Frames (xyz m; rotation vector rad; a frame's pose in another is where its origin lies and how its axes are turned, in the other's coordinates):
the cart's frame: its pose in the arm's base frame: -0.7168 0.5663 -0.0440 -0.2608 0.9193 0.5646
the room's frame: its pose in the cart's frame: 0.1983 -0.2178 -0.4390 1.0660 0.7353 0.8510
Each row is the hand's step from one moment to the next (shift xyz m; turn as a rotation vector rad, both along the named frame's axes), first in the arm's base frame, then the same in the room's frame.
Working: the arm's base frame: its pose in the room's frame: -0.6835 0.5205 0.4272 -1.0011 -1.9322 -0.6693

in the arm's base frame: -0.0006 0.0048 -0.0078 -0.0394 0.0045 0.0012
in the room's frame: 0.0076 -0.0035 0.0038 0.0163 -0.0121 -0.0341
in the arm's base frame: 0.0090 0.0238 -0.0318 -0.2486 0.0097 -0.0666
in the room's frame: 0.0308 -0.0074 0.0257 0.1190 -0.1418 -0.1791
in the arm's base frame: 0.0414 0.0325 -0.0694 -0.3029 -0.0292 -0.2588
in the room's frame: 0.0436 -0.0181 0.0732 0.1874 -0.3274 -0.1314
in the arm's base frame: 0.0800 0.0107 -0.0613 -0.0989 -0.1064 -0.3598
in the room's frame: 0.0091 -0.0086 0.1006 0.0990 -0.3644 0.0890
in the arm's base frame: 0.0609 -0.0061 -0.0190 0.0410 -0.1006 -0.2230
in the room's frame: -0.0170 0.0064 0.0615 -0.0014 -0.2045 0.1404
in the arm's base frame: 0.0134 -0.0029 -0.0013 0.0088 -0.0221 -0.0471
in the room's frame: -0.0063 0.0027 0.0119 -0.0011 -0.0436 0.0297
